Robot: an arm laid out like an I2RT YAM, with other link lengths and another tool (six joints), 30 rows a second.
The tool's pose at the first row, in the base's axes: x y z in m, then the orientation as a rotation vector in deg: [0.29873, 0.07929, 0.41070, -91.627, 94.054, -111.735]
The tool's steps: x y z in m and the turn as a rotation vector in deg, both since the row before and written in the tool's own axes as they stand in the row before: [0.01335, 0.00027, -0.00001, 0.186, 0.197, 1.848]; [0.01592, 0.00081, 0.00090, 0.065, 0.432, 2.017]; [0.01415, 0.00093, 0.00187, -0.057, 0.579, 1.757]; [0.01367, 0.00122, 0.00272, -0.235, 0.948, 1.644]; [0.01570, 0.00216, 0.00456, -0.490, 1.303, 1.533]
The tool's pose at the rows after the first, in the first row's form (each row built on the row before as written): [0.29286, 0.07034, 0.41869, -89.334, 94.770, -111.157]; [0.28604, 0.05874, 0.42729, -86.731, 95.768, -110.668]; [0.28039, 0.04757, 0.43421, -84.360, 96.825, -110.374]; [0.27518, 0.03603, 0.44017, -81.907, 98.174, -110.400]; [0.26952, 0.02161, 0.44583, -79.393, 99.909, -110.671]
